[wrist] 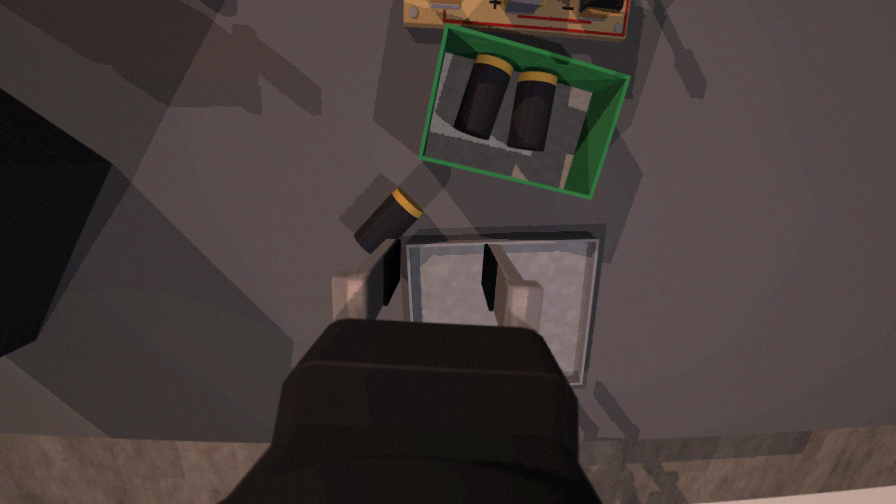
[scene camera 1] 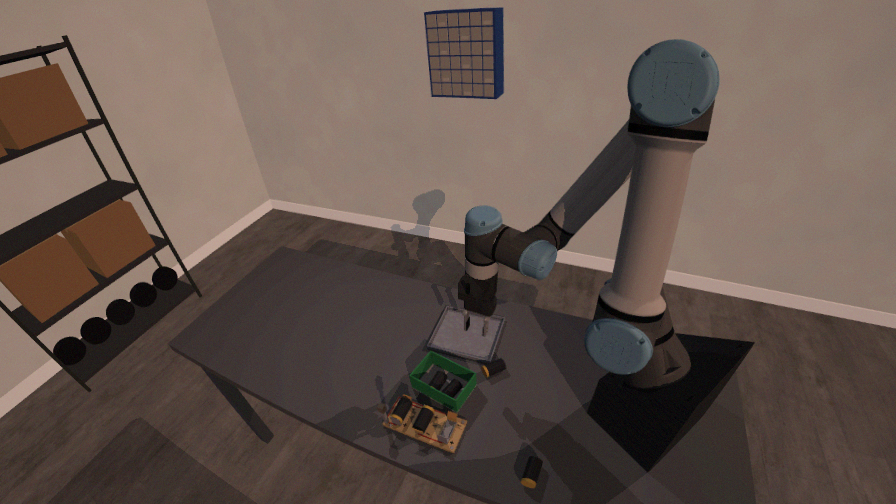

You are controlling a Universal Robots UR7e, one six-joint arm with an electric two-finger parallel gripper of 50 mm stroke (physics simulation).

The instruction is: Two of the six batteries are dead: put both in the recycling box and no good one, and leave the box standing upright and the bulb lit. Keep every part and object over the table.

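Observation:
The green recycling box [scene camera 1: 442,378] [wrist: 525,111] stands upright with two black batteries [wrist: 506,103] lying side by side inside. The tan tester board [scene camera 1: 426,423] [wrist: 516,12] in front of it holds two batteries [scene camera 1: 411,413]; I cannot tell whether its bulb is lit. One loose battery [scene camera 1: 493,367] [wrist: 388,220] lies between the box and the grey tray [scene camera 1: 466,332] [wrist: 501,300]. Another loose battery [scene camera 1: 530,470] lies near the table's front edge. My gripper [scene camera 1: 475,322] [wrist: 437,275] is open and empty, hovering over the tray's edge, just beside the loose battery.
The arm's base [scene camera 1: 632,338] stands at the right end of the table. A black shelf rack [scene camera 1: 75,206] with brown boxes stands off the table at the left. The table's front edge lies just past the tester board.

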